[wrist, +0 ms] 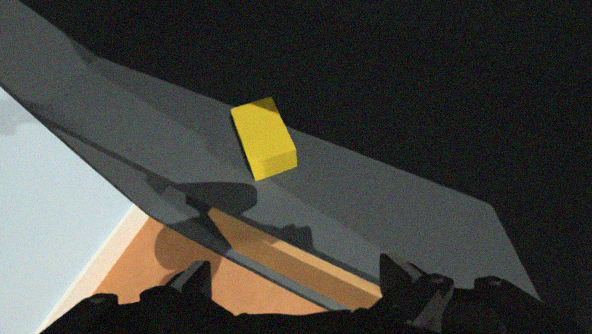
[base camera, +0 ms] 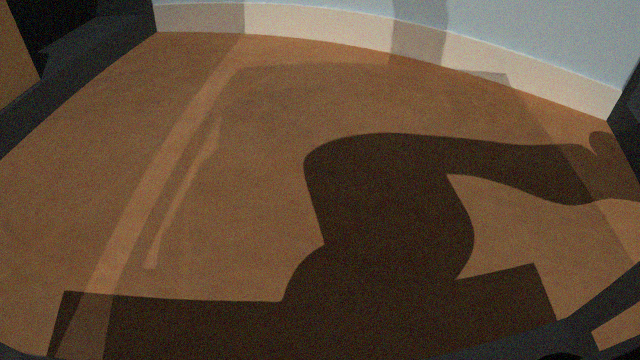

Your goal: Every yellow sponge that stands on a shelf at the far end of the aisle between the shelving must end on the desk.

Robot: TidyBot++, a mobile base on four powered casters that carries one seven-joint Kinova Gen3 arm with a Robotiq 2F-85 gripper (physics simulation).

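Frame: origin at the arm's base, x back, y right, z up, level; millimetres.
Where they show: gripper, between the fingertips: (wrist: 296, 276).
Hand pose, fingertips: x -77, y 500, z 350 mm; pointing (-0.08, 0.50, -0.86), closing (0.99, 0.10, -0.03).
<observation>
Each offset is from my fingertips to the centre of the thing. Level surfaces: height alone.
A yellow sponge @(dx -65, dy +222, dz -191 mm) (wrist: 265, 137) lies on a dark grey shelf @(dz -213 mm) (wrist: 350, 175) in the wrist view, a little above the middle of the picture. My gripper (wrist: 296, 276) is open, with its two fingers wide apart at the bottom of the wrist view. Nothing is between the fingers, and the sponge is beyond them, not touched. The sponge does not show in the base camera view, and the desk does not show in either view.
In the base camera view dark shelving (base camera: 100, 50) stands at the left and more at the right edge (base camera: 631, 112). A pale blue wall (base camera: 540, 35) with a cream skirting (base camera: 320, 25) closes the aisle. The arm's shadow falls on the brown floor @(dz -747 mm) (base camera: 240, 200). An orange-brown board @(dx +63, dy +231, dz -536 mm) (wrist: 300, 265) shows near the shelf.
</observation>
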